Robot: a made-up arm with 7 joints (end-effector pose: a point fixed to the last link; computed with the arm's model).
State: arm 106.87 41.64 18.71 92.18 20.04 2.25 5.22
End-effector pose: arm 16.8 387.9 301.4 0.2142 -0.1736 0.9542 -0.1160
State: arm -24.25 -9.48 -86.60 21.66 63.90 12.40 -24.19
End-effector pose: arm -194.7 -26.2 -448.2 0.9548 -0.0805 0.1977 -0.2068
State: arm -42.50 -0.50 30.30 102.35 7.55 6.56 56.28
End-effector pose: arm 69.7 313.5 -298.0 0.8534 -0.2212 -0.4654 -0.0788
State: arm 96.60 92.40 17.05 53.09 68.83 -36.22 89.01
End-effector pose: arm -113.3 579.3 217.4 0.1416 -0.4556 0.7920 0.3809
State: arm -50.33 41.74 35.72 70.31 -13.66 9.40 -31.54
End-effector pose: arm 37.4 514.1 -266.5 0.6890 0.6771 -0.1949 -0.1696
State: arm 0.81 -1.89 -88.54 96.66 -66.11 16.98 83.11
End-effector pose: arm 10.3 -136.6 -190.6 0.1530 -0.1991 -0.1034 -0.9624
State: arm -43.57 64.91 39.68 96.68 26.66 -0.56 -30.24
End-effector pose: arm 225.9 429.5 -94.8 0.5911 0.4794 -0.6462 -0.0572
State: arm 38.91 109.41 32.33 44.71 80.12 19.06 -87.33
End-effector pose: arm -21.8 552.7 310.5 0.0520 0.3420 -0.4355 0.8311
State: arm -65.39 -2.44 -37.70 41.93 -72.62 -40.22 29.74
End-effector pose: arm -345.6 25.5 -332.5 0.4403 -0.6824 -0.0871 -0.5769
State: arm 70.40 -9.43 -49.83 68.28 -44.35 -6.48 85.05
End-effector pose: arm 349.2 -99.2 66.2 0.2019 0.1316 -0.2614 -0.9347
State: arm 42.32 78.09 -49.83 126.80 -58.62 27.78 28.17
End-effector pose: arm 243.0 184.2 -37.0 0.2585 0.6188 -0.3281 -0.6653
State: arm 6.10 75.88 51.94 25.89 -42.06 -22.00 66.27
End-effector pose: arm 82.7 682.1 -14.6 0.8963 0.2692 -0.2051 -0.2866
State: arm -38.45 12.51 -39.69 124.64 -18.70 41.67 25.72
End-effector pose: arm 87.8 27.7 -194.4 0.8177 -0.2965 -0.2915 -0.3981
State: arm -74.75 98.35 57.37 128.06 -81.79 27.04 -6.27
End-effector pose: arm 230.2 188.6 -69.1 0.1579 -0.6718 0.3964 0.6054
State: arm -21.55 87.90 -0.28 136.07 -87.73 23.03 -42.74
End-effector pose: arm 192.7 186.9 -78.0 0.3490 -0.5685 0.5837 0.4629
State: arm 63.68 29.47 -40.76 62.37 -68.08 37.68 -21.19
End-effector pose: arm 457.7 200.6 -2.1 0.2204 0.8294 -0.4546 -0.2385
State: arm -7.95 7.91 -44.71 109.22 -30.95 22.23 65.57
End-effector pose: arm 176.6 -11.0 -189.1 0.5395 -0.3646 -0.3094 -0.6931
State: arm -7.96 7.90 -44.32 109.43 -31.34 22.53 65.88
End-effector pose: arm 177.8 -9.6 -188.0 0.5424 -0.3612 -0.3086 -0.6929
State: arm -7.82 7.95 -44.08 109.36 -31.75 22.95 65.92
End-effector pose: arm 179.1 -8.6 -188.1 0.5470 -0.3562 -0.3067 -0.6927
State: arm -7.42 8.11 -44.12 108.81 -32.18 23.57 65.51
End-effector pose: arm 180.5 -8.6 -190.2 0.5542 -0.3483 -0.3025 -0.6929
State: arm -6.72 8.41 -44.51 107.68 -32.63 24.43 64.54
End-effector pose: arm 182.0 -9.5 -194.8 0.5643 -0.3367 -0.2958 -0.6933
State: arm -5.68 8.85 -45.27 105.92 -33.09 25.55 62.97
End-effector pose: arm 183.7 -11.4 -202.1 0.5774 -0.3204 -0.2864 -0.6942
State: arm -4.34 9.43 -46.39 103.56 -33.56 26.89 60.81
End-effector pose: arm 185.4 -13.7 -212.1 0.5930 -0.2988 -0.2745 -0.6955
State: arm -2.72 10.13 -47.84 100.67 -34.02 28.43 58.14
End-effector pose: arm 187.2 -15.9 -224.6 0.6101 -0.2714 -0.2605 -0.6974
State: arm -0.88 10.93 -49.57 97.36 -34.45 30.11 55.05
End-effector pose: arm 189.0 -17.4 -239.3 0.6275 -0.2380 -0.2450 -0.6997
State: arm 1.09 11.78 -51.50 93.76 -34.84 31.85 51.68
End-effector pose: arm 191.0 -17.7 -255.4 0.6438 -0.1995 -0.2287 -0.7024
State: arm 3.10 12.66 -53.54 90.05 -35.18 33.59 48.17
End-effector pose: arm 193.0 -16.3 -272.2 0.6580 -0.1570 -0.2125 -0.7052
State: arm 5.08 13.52 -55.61 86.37 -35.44 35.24 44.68
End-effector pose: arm 195.2 -13.1 -288.9 0.6690 -0.1126 -0.1970 -0.7078
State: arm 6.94 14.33 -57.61 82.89 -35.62 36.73 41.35
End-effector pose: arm 197.5 -8.5 -304.5 0.6765 -0.0687 -0.1831 -0.7100
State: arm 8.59 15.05 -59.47 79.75 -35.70 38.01 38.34
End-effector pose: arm 199.6 -3.0 -318.5 0.6806 -0.0283 -0.1708 -0.7119
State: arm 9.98 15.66 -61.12 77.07 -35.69 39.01 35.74
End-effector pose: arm 201.3 2.7 -330.3 0.6819 0.0064 -0.1609 -0.7135
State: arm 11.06 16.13 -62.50 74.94 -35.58 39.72 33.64
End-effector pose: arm 202.5 7.8 -339.7 0.6814 0.0336 -0.1534 -0.7149
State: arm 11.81 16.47 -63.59 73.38 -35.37 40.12 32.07
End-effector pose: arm 202.9 11.8 -346.6 0.6800 0.0522 -0.1481 -0.7162
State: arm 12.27 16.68 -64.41 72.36 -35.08 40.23 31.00
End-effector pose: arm 202.6 14.3 -351.3 0.6781 0.0625 -0.1452 -0.7178
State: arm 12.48 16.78 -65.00 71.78 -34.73 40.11 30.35
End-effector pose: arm 201.6 15.4 -354.3 0.6763 0.0658 -0.1439 -0.7194
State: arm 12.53 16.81 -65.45 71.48 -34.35 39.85 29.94
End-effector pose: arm 200.1 15.5 -356.2 0.6745 0.0649 -0.1438 -0.7212
